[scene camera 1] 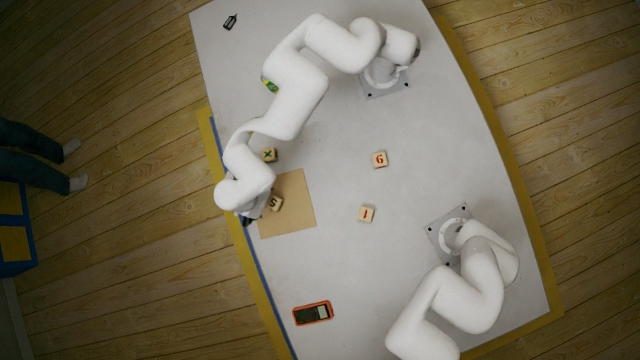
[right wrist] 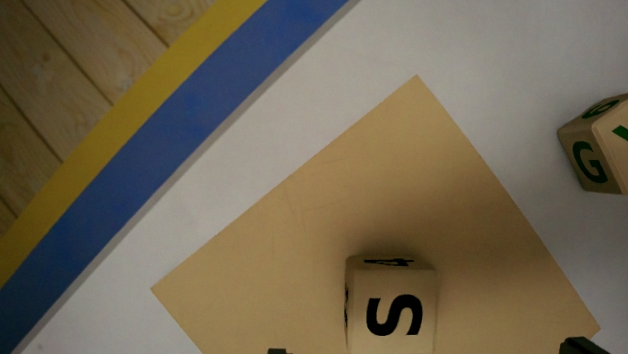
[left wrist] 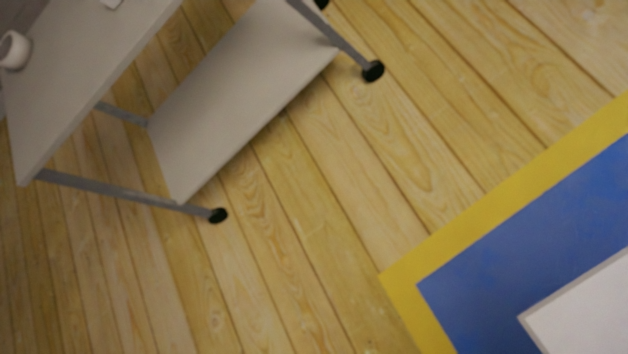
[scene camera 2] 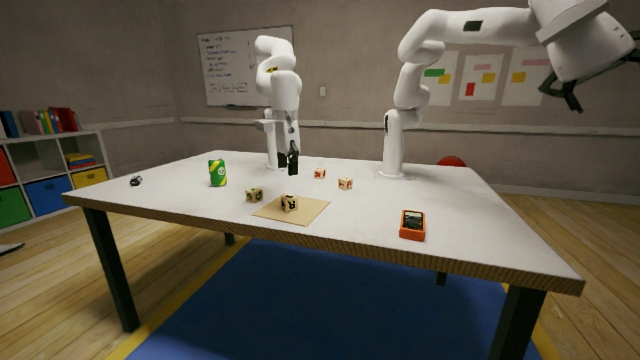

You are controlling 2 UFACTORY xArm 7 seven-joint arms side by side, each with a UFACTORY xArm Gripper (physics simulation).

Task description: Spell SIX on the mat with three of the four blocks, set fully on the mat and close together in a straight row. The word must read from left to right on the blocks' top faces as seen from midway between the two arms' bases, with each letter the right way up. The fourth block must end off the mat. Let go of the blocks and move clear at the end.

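The S block (scene camera 1: 274, 202) (scene camera 2: 289, 202) (right wrist: 397, 310) sits on the tan mat (scene camera 1: 300, 217) (scene camera 2: 307, 216) (right wrist: 280, 240), S up, turned at an angle to the mat's edges. My right gripper (scene camera 2: 288, 165) (right wrist: 431, 348) is open above it, its fingertips on either side in the right wrist view. The X block (scene camera 1: 269, 154) (scene camera 2: 254, 195) (right wrist: 612, 150) lies off the mat, X up. The 6 block (scene camera 1: 379, 159) (scene camera 2: 319, 173) and the I block (scene camera 1: 366, 214) (scene camera 2: 345, 183) lie off the mat, nearer the arm bases. My left gripper (scene camera 2: 604, 82) is open, high at the picture's right.
A green can (scene camera 1: 270, 86) (scene camera 2: 217, 173) stands partly under the right arm in scene camera 1. An orange multimeter (scene camera 1: 312, 313) (scene camera 2: 413, 226) and a small black object (scene camera 1: 230, 22) (scene camera 2: 135, 181) lie on the table. The left wrist view shows the floor and a grey trolley (left wrist: 240, 107).
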